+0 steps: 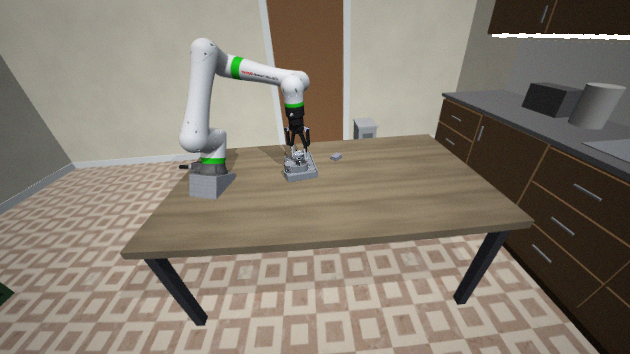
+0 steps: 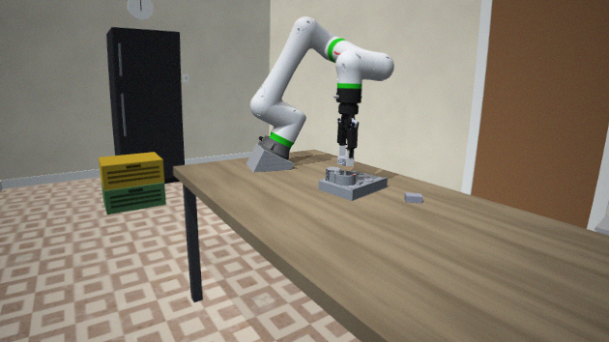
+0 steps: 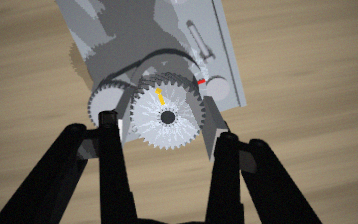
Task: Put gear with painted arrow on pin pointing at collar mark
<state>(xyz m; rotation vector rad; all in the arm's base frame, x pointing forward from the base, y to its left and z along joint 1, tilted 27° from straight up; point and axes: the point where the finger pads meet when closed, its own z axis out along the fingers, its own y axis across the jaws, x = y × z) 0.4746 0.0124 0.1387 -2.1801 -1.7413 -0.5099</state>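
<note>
Now: hand 2 cm above the grey gear. Also, from my hand: thin pin-like post (5 cm ahead, 4 cm to the left, 10 cm below); small grey block (21 cm ahead, 17 cm to the left, 13 cm below).
</note>
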